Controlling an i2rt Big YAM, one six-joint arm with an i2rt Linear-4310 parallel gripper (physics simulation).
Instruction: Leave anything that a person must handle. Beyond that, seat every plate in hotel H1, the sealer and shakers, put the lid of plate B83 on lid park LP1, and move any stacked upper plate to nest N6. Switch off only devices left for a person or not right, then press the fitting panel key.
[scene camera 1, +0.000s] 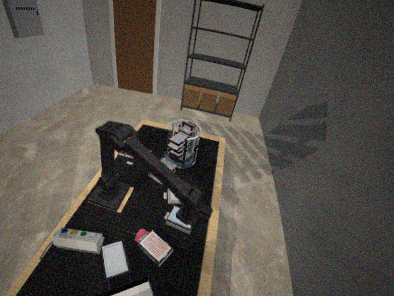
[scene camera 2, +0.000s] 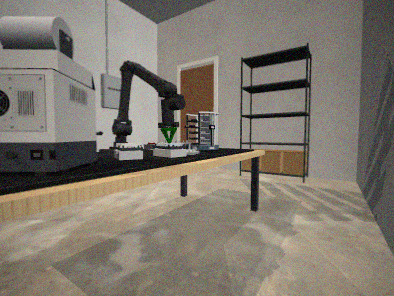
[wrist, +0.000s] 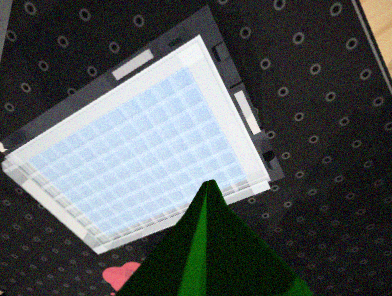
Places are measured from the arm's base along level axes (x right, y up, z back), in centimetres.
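Pixels of known places: gripper, between the fingertips: (scene camera 1: 186, 222) (scene camera 2: 169, 143) (wrist: 211, 188); arm's base, origin of its link: (scene camera 1: 110, 192).
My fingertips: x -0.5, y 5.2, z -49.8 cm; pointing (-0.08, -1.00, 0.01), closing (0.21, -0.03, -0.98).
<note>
Ahead of a thing's pixels: the offset from my fingertips to its top centre. "pt": to the spot under its first point.
My gripper (scene camera 2: 170, 142) (wrist: 211, 188) is shut and empty, its green fingertips together low over one edge of a plate; I cannot tell whether they touch it. That plate @(dy -0.1, dx -2.6, dz +3.4 cm) (scene camera 1: 175, 216) (wrist: 135, 145), with pale blue wells and a clear rim, lies on a white device @(pt dy -4.7, dx +2.3, dz -3.5 cm) (scene camera 2: 170, 153) with a dark top. A plate with red wells @(dy -0.1, dx +17.0, dz +8.7 cm) (scene camera 1: 156, 246) sits on another device, beside a red knob-like part @(pt dy -7.0, dx +13.1, dz +18.8 cm) (scene camera 1: 142, 234) (wrist: 117, 275). A white plate @(dy +6.4, dx +31.3, dz +20.1 cm) (scene camera 1: 115, 259) lies nearer the front. The round plate hotel @(dy +22.2, dx -51.0, dz +25.1 cm) (scene camera 1: 187, 163) (scene camera 2: 207, 147) holds several plates at the far end. Labels are unreadable.
A key panel @(dy +1.3, dx +31.8, dz +43.9 cm) (scene camera 1: 79, 242) with coloured buttons stands at the left edge. A pale device @(dy -4.6, dx -19.0, dz +10.8 cm) (scene camera 1: 171, 197) is partly hidden behind the arm. A large instrument @(dy +38.6, dx +49.3, dz +1.1 cm) (scene camera 2: 27, 100) (scene camera 1: 136, 291) stands at the near end. A shelf rack (scene camera 1: 216, 61) (scene camera 2: 276, 86) stands beyond the table.
</note>
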